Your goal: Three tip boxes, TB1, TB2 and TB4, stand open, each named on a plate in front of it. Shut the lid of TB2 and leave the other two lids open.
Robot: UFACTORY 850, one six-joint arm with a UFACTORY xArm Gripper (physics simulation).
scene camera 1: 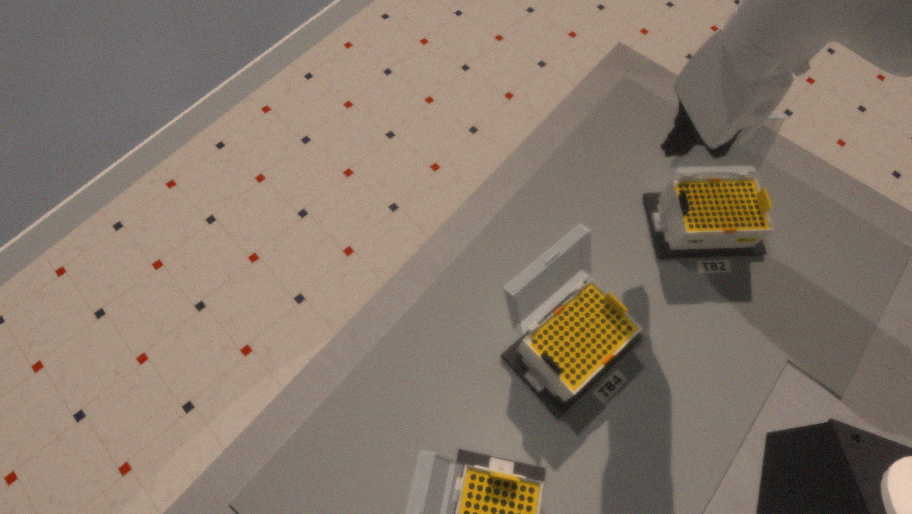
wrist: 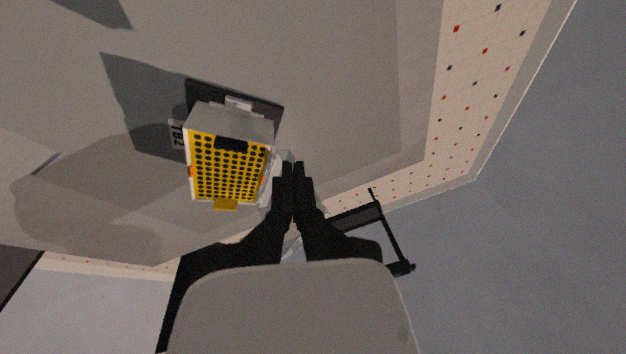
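Observation:
TB2 (scene camera 1: 721, 207) (wrist: 230, 167) is a white box with a yellow tip rack. Its translucent lid (scene camera 1: 766, 141) stands open along the back edge, partly hidden by my gripper. My gripper (scene camera 1: 670, 148) (wrist: 291, 172) is shut and empty, with its fingertips close to this lid at the back of the box; whether they touch it I cannot tell. TB4 (scene camera 1: 581, 338) stands turned at an angle in scene camera 1, and its lid (scene camera 1: 550, 274) is open. A third box (scene camera 1: 501, 492) with an open lid (scene camera 1: 426, 482) is cut off at the bottom edge; its name plate does not show.
The boxes stand on a grey table (scene camera 1: 447, 395) (wrist: 325, 60). A black block-shaped object (scene camera 1: 804, 472) is at the lower right of scene camera 1. A dark frame with a thin bar (wrist: 391, 232) shows beyond the fingers in the wrist view.

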